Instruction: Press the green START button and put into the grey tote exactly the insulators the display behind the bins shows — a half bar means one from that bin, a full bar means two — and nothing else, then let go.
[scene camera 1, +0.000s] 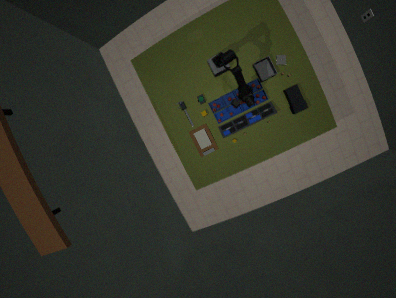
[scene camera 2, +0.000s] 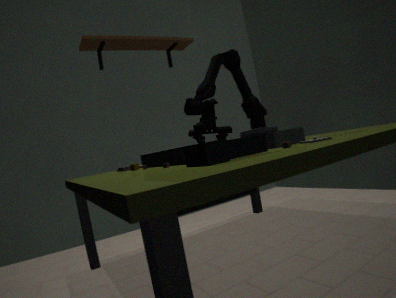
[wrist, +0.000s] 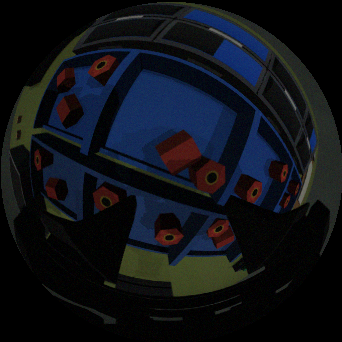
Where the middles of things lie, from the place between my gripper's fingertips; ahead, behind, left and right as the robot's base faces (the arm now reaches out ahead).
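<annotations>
There is a black box (scene camera 2: 220, 151), 12 cm ahead of my hand, 41 cm to the left of it and 1 cm above it. As for the dark display (wrist: 153, 43), my hand is 17 cm short of it and 1 cm below it.
</annotations>
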